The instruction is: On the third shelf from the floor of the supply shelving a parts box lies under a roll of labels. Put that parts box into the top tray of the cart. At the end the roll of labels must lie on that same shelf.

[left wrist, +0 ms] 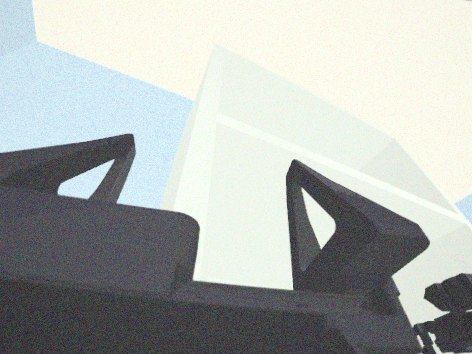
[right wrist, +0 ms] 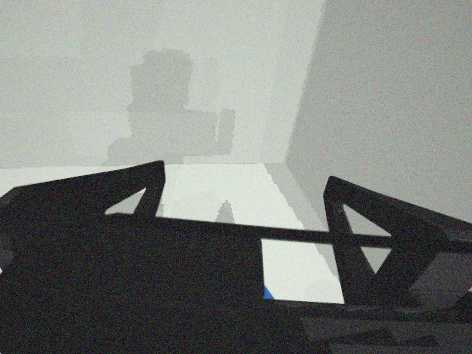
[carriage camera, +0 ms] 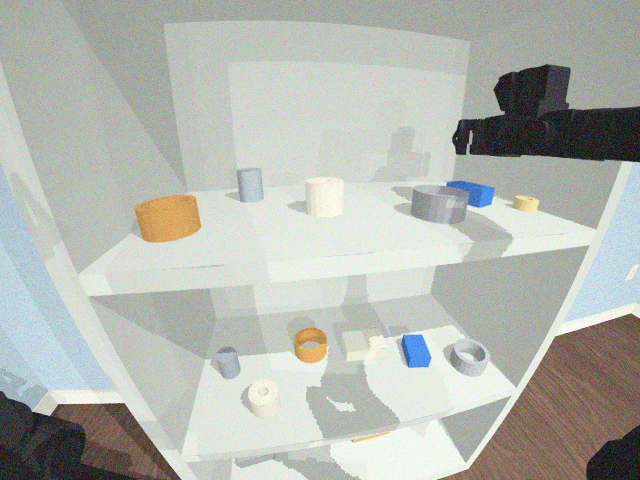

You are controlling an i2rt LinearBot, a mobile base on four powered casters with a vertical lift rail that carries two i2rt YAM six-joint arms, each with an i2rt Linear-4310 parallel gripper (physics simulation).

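Places are measured from the left arm's base along level axes (x ahead, y left, z up), in millimetres.
Where they show: left gripper, fingertip midpoint: (left wrist: 214,155); right gripper, fingertip midpoint: (left wrist: 422,345) (right wrist: 245,178) (carriage camera: 472,139).
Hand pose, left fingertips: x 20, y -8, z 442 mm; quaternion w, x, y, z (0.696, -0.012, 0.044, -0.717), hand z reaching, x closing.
Note:
After its pixels a point has its place.
The cream roll of labels (carriage camera: 324,197) @[x 371, y -308, z 305 mm] stands upright on the upper of the shelves in the carriage view, near its middle. The blue parts box (carriage camera: 480,195) @[x 459, y -640, z 297 mm] lies at the back right of that shelf with nothing on it, partly hidden by a grey ring; a corner of the box (right wrist: 267,294) @[x 518, y -669, z 309 mm] shows low in the right wrist view. My right gripper (carriage camera: 459,138) (right wrist: 245,178) @[x 532, y -638, z 410 mm] is open and empty, above the shelf's right part and higher than the box. My left gripper (left wrist: 214,155) @[x 20, y -8, z 442 mm] is open and empty, outside the shelving. The cart does not show.
The grey ring (carriage camera: 439,205) @[x 351, y -504, z 301 mm] stands in front of the blue box, and a small yellow roll (carriage camera: 525,204) @[x 444, y -742, z 285 mm] to its right. An orange ring (carriage camera: 169,219) @[x 258, y -85, z 303 mm] and a blue-grey cylinder (carriage camera: 250,184) @[x 469, y -142, z 310 mm] stand at the left. The lower shelf (carriage camera: 217,434) @[x 204, y -74, z -188 mm] holds several items. Side walls bound the shelves.

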